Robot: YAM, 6 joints.
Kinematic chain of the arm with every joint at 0, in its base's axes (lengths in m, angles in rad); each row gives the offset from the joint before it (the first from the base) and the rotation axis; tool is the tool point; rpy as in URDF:
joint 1: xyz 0 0 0.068 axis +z
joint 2: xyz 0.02 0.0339 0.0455 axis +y
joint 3: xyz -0.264 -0.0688 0 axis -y
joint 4: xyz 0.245 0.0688 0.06 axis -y
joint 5: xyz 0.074 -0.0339 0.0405 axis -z
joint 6: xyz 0.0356 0 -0.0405 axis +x
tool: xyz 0 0 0 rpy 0 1.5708 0
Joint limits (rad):
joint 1: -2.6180..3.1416
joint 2: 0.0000..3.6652
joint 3: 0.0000..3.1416
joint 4: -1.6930..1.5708
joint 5: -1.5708..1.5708
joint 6: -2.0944..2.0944
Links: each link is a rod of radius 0.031 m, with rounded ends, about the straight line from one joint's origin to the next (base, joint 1, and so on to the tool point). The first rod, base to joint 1, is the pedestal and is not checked.
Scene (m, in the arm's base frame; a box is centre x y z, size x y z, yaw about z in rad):
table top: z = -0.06
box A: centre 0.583 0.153 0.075 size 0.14 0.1 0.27 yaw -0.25
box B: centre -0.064 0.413 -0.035 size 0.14 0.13 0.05 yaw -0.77
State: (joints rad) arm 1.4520 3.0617 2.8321 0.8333 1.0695 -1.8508
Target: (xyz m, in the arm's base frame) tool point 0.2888 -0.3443 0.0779
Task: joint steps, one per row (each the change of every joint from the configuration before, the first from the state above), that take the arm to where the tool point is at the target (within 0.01 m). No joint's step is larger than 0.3 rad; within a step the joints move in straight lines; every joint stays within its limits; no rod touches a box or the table.
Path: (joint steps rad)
1: -0.2638 -0.1756 -0.0617 -0.0008 0.0556 0.0195
2: -0.2638 -0.1756 -0.0617 -0.0008 0.0556 0.0196
3: -0.2637 -0.1756 -0.0617 -0.0008 0.0556 0.0195
4: -0.2638 -0.1756 -0.0617 -0.0008 0.0556 0.0195
5: -0.2382 0.0030 -0.2624 -0.0176 0.0298 -0.0156
6: -0.2382 0.0030 -0.2625 -0.0177 0.0299 -0.0156
7: -0.2383 0.0029 -0.2624 -0.0176 0.0299 -0.0157
8: -0.2382 0.0030 -0.2624 -0.0176 0.0299 -0.0156
9: -0.2382 0.0029 -0.2625 -0.0177 0.0299 -0.0156

